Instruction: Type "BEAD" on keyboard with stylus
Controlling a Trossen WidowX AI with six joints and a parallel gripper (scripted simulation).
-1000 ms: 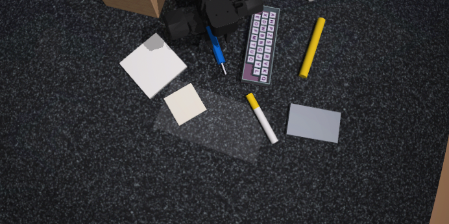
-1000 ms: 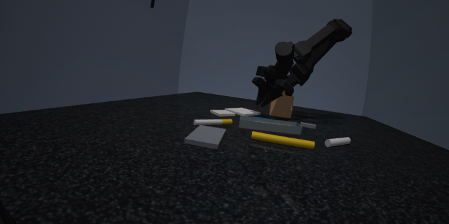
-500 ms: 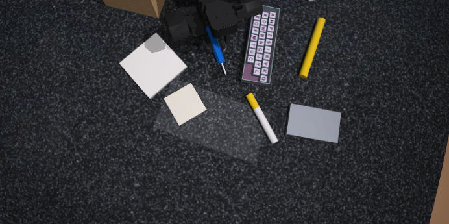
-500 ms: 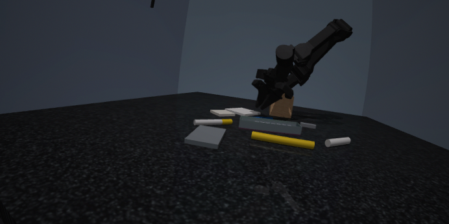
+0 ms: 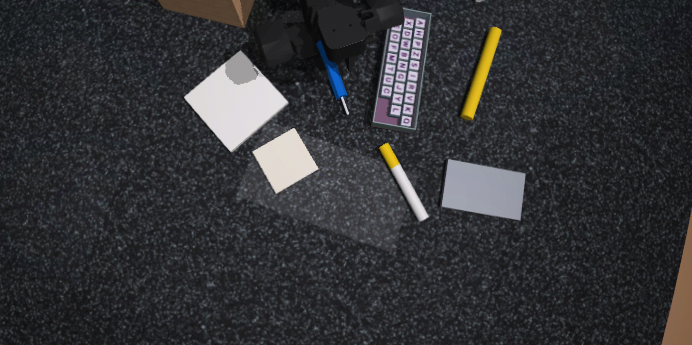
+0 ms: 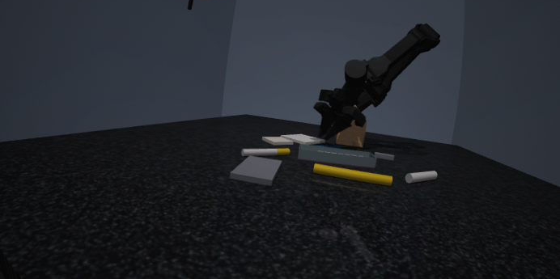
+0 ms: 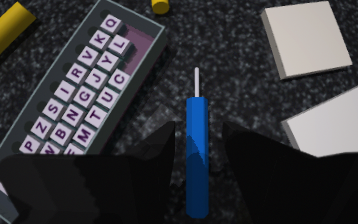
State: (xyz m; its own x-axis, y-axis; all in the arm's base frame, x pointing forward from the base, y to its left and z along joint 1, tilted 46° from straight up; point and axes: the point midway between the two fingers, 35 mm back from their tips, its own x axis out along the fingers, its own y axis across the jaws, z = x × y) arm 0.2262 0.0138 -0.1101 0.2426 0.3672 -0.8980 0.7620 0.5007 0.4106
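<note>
Now: the blue stylus 30 mm below my gripper tip, 10 mm to the right of it and 10 mm ahead of it. The rest, counted from my gripper tip: yellow-and-white marker (130 mm ahead, 100 mm to the right, 30 mm below); stylus tip (40 mm to the right, 30 mm below, 30 mm ahead); small grey block (190 mm to the left, 50 mm behind, 30 mm below).
</note>
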